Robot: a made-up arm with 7 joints. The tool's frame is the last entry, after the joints. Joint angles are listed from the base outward.
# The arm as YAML. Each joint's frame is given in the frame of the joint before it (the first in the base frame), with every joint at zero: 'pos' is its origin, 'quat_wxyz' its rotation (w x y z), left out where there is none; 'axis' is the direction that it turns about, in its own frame. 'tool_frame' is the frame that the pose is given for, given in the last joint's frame.
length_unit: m
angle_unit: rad
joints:
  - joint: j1
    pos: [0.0, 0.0, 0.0]
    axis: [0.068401, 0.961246, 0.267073]
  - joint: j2
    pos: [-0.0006, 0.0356, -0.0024]
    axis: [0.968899, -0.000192, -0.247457]
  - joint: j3
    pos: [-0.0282, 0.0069, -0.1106]
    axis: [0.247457, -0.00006, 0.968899]
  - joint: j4
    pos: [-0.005, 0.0, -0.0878]
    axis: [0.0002, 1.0, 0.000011]
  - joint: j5
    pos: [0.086, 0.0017, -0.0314]
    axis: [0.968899, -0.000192, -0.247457]
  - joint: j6
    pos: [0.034, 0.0, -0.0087]
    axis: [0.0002, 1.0, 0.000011]
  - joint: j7
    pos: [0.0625, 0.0, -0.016]
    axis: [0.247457, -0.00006, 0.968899]
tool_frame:
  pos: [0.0, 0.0, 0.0]
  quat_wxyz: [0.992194, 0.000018, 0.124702, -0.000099]
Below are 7 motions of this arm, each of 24 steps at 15 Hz.
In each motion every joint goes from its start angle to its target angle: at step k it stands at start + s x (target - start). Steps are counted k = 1, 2, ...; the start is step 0. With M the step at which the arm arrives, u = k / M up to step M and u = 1 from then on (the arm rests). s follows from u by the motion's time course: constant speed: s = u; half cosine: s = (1 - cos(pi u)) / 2; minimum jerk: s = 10 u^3 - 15 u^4 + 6 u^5.
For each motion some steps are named. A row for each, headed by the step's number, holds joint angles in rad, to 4 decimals.
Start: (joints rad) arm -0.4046 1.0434 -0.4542 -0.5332 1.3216 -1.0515 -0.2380
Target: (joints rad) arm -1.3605 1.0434 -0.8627 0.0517 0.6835 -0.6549 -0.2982
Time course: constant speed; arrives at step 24
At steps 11, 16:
11: -0.8427 1.0434 -0.6414 -0.2651 1.0291 -0.8697 -0.2656
16: -1.0419 1.0434 -0.7265 -0.1433 0.8962 -0.7871 -0.2781

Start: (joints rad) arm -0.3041 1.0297 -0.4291 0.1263 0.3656 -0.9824 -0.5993
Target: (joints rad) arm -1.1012 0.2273 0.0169 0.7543 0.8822 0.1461 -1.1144
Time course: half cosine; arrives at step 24
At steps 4, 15, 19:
4: -0.3575 0.9759 -0.3992 0.1684 0.4002 -0.9068 -0.6338
15: -0.8552 0.4750 -0.1208 0.5605 0.7227 -0.2022 -0.9554
19: -1.0188 0.3102 -0.0292 0.6894 0.8288 0.0295 -1.0612

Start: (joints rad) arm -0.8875 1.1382 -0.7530 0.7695 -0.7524 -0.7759 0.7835
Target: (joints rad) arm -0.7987 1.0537 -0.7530 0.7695 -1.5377 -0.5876 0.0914
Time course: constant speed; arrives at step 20
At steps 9, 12, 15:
9: -0.8475 1.1002 -0.7530 0.7695 -1.1058 -0.6912 0.4721
12: -0.8342 1.0875 -0.7530 0.7695 -1.2236 -0.6629 0.3682
15: -0.8209 1.0748 -0.7530 0.7695 -1.3414 -0.6347 0.2644

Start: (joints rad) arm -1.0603 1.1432 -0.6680 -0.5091 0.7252 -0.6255 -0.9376
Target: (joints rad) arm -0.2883 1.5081 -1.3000 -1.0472 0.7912 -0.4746 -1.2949
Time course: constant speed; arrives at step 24
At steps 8, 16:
8: -0.8030 1.2648 -0.8787 -0.6885 0.7472 -0.5752 -1.0567
16: -0.5456 1.3865 -1.0893 -0.8678 0.7692 -0.5249 -1.1758

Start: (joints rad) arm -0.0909 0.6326 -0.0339 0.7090 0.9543 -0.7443 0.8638
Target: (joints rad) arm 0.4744 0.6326 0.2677 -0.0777 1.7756 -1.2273 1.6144
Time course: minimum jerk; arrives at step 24
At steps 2, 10, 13, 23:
2: -0.0880 0.6326 -0.0324 0.7050 0.9585 -0.7468 0.8676
10: 0.1050 0.6326 0.0706 0.4363 1.2390 -0.9117 1.1240
13: 0.2357 0.6326 0.1404 0.2545 1.4288 -1.0234 1.2975
23: 0.4740 0.6326 0.2675 -0.0772 1.7750 -1.2270 1.6139

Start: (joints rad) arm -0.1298 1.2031 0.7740 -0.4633 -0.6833 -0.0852 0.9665
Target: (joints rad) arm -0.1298 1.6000 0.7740 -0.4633 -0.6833 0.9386 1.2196
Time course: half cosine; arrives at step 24
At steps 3, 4, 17, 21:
3: -0.1298 1.2182 0.7740 -0.4633 -0.6833 -0.0462 0.9761
4: -0.1298 1.2297 0.7740 -0.4633 -0.6833 -0.0166 0.9835
17: -0.1298 1.5224 0.7740 -0.4633 -0.6833 0.7383 1.1701
21: -0.1298 1.5849 0.7740 -0.4633 -0.6833 0.8996 1.2100

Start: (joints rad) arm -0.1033 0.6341 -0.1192 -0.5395 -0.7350 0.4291 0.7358
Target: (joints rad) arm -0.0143 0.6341 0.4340 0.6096 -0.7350 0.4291 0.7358
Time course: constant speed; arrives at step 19
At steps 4, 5, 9, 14, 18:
4: -0.0846 0.6341 -0.0027 -0.2976 -0.7350 0.4291 0.7358
5: -0.0799 0.6341 0.0264 -0.2371 -0.7350 0.4291 0.7358
9: -0.0611 0.6341 0.1428 0.0048 -0.7350 0.4291 0.7358
14: -0.0377 0.6341 0.2884 0.3072 -0.7350 0.4291 0.7358
18: -0.0190 0.6341 0.4049 0.5491 -0.7350 0.4291 0.7358

